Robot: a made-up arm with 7 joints.
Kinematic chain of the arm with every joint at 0, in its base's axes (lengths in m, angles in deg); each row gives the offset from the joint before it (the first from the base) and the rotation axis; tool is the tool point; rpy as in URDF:
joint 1: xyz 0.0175 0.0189 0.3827 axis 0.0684 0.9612 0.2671
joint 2: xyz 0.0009 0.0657 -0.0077 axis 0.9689 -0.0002 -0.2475
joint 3: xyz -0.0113 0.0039 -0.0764 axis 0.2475 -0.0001 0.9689
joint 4: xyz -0.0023 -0.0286 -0.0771 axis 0.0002 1 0
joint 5: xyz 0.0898 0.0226 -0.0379 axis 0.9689 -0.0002 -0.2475
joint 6: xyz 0.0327 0.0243 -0.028 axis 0.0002 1 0
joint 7: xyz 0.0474 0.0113 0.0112 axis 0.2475 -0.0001 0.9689
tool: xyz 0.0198 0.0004 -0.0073 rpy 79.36 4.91 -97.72
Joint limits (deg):
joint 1: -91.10..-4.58
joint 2: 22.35..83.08
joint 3: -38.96..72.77
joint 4: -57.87..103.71
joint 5: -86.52..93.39
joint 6: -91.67..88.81
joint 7: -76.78..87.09
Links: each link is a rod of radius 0.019 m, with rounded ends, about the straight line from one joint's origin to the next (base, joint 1, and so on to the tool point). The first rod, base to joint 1, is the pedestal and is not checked.
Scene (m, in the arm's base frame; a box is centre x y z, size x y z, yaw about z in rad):
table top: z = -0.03
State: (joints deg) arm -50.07 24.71 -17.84 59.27 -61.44 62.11 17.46
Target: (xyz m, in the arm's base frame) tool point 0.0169 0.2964 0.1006
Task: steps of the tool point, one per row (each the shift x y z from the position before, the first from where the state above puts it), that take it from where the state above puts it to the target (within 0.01 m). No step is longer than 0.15 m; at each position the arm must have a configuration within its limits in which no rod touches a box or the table.
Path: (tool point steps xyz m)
1: -0.0786 0.0600 -0.0349
2: -0.0890 0.0524 -0.0069
3: -0.0895 0.0419 0.0220

